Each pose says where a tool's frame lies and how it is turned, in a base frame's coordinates. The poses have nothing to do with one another.
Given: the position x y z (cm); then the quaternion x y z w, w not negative.
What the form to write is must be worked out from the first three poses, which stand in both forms.
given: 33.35 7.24 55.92 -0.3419 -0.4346 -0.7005 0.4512
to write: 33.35 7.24 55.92 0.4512 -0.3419 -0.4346 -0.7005
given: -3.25 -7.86 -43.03 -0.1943 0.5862 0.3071 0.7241
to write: -3.25 -7.86 -43.03 0.7241 -0.1943 0.5862 0.3071
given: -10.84 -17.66 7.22 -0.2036 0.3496 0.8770 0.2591
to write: -10.84 -17.66 7.22 0.2591 -0.2036 0.3496 0.8770
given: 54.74 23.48 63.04 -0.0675 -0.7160 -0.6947 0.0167
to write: 54.74 23.48 63.04 0.0167 -0.0675 -0.7160 -0.6947
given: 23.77 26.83 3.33 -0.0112 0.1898 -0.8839 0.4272
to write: 23.77 26.83 3.33 0.4272 -0.0112 0.1898 -0.8839
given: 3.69 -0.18 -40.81 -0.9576 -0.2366 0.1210 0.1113
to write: 3.69 -0.18 -40.81 0.1113 -0.9576 -0.2366 0.1210
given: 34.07 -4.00 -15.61 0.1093 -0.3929 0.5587 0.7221
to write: 34.07 -4.00 -15.61 0.7221 0.1093 -0.3929 0.5587
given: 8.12 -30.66 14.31 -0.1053 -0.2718 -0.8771 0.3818
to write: 8.12 -30.66 14.31 0.3818 -0.1053 -0.2718 -0.8771
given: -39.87 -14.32 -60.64 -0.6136 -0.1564 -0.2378 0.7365
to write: -39.87 -14.32 -60.64 0.7365 -0.6136 -0.1564 -0.2378
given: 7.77 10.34 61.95 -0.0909 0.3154 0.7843 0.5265
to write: 7.77 10.34 61.95 0.5265 -0.0909 0.3154 0.7843
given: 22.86 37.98 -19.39 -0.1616 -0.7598 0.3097 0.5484
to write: 22.86 37.98 -19.39 0.5484 -0.1616 -0.7598 0.3097
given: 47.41 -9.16 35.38 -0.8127 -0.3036 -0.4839 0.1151
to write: 47.41 -9.16 35.38 0.1151 -0.8127 -0.3036 -0.4839
